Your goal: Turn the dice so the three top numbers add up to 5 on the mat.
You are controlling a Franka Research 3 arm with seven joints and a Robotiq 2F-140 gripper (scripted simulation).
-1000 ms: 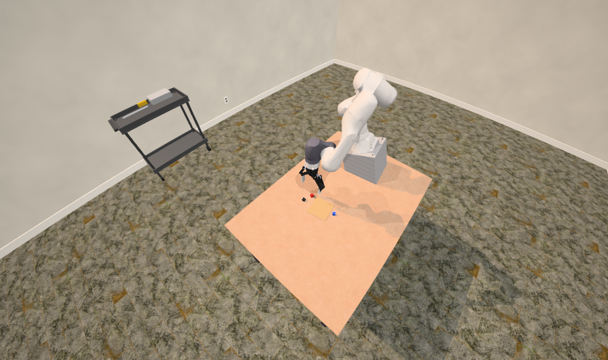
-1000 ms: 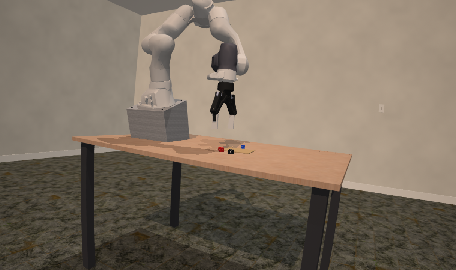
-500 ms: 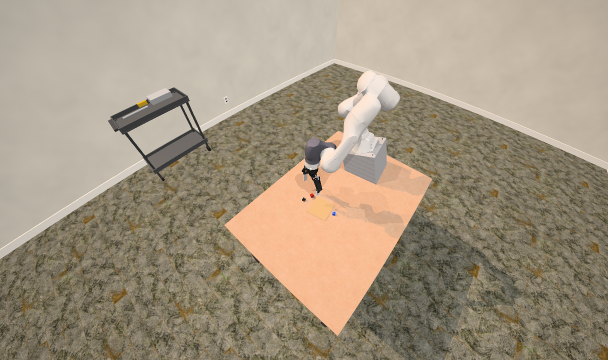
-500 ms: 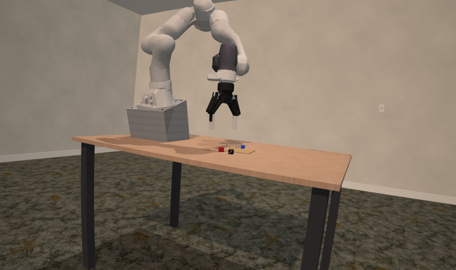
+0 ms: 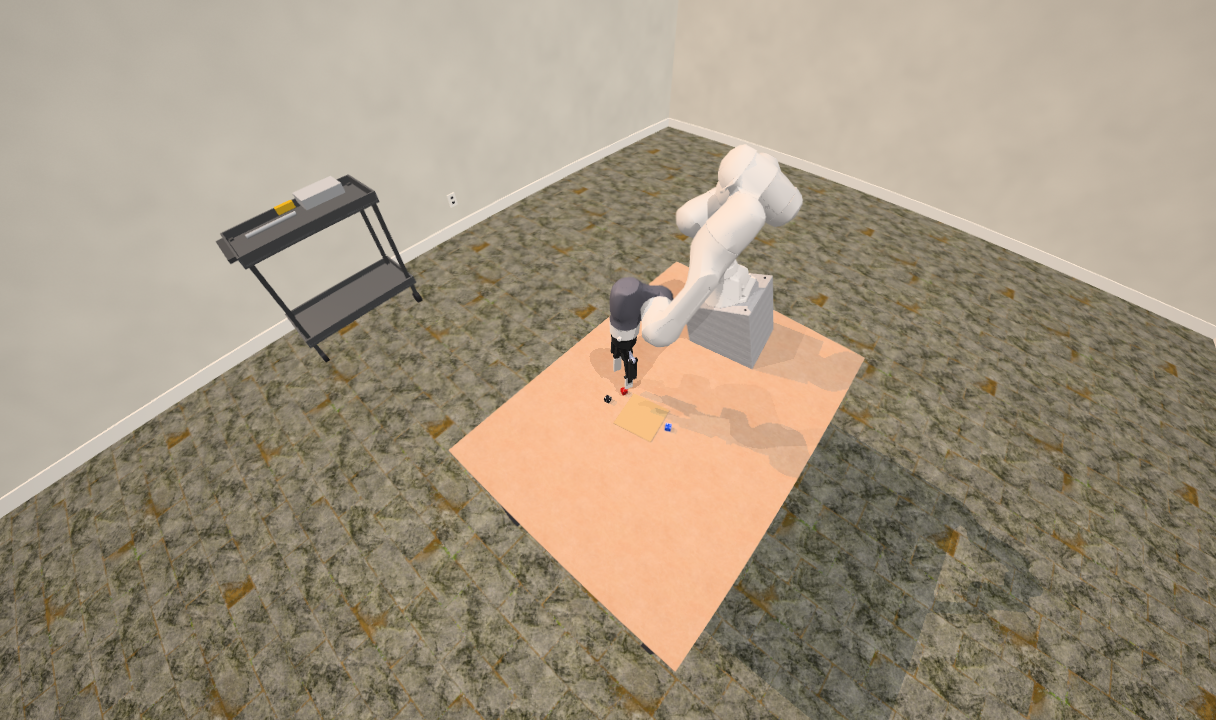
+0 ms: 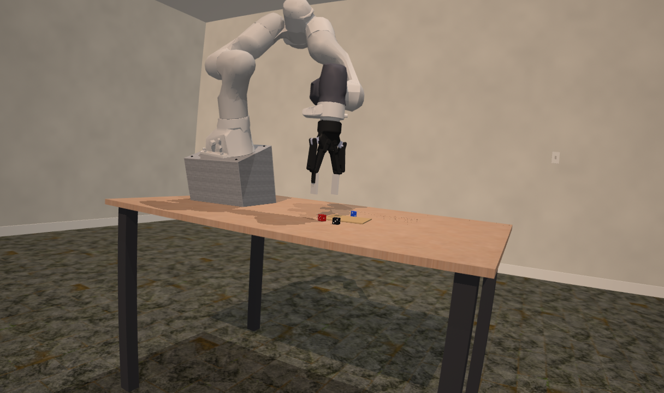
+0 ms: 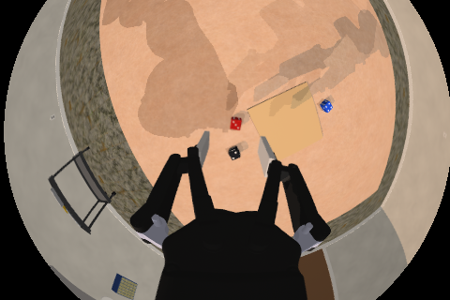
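Right now the red die is 10 cm below my hand. Also, from my hand: blue die (21 cm to the left, 10 cm below, 2 cm ahead); then black die (10 cm below, 6 cm ahead, 2 cm to the right); then tan mat (11 cm to the left, 11 cm below, 4 cm ahead).
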